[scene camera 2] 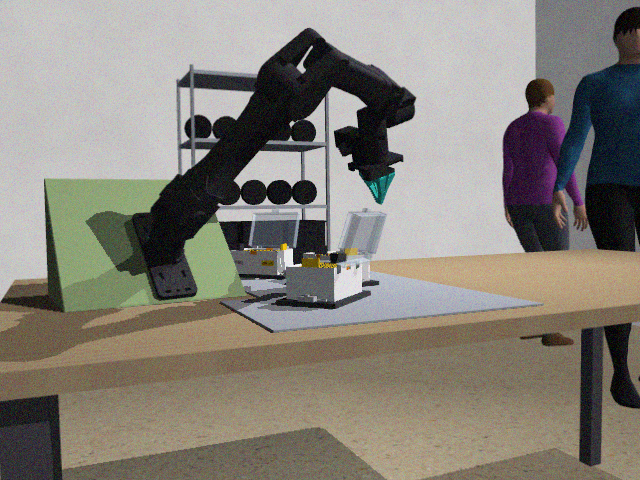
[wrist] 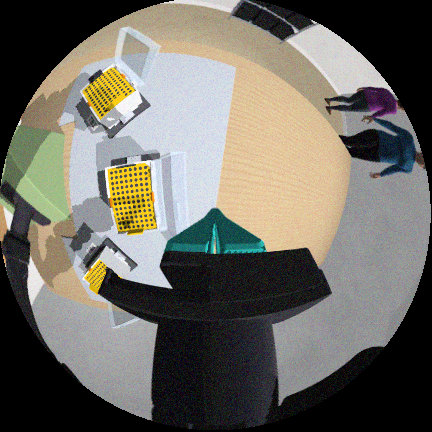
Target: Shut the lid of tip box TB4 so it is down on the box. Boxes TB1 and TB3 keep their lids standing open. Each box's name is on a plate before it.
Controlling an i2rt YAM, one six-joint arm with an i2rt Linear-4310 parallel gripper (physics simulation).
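TB4 is the middle box (wrist: pixel 132 198), a white box with a yellow tip rack. Its clear lid (wrist: pixel 175 200) (scene camera 2: pixel 364 232) stands open on the side away from the green wedge. In the scene view TB4's body is partly hidden behind the nearest box. TB1 (wrist: pixel 108 92) (scene camera 2: pixel 261 262) has its clear lid (wrist: pixel 141 55) (scene camera 2: pixel 273 229) standing open. TB3 (wrist: pixel 97 275) (scene camera 2: pixel 315 284) is partly behind the gripper body in the wrist view; part of its open lid (wrist: pixel 122 317) shows there. My gripper (scene camera 2: pixel 381 200) (wrist: pixel 214 212) is shut and empty, pointing down, above and outside TB4's lid, apart from it. The name plates are not readable.
The boxes stand on a grey-blue mat (scene camera 2: pixel 439 299) (wrist: pixel 200 90) on a wooden table (scene camera 2: pixel 491 273) (wrist: pixel 280 165). The green wedge (scene camera 2: pixel 103 196) (wrist: pixel 42 165) carries the arm base. A rack (scene camera 2: pixel 327 170) and two people (scene camera 2: pixel 535 155) (scene camera 2: pixel 612 134) are beyond the table.
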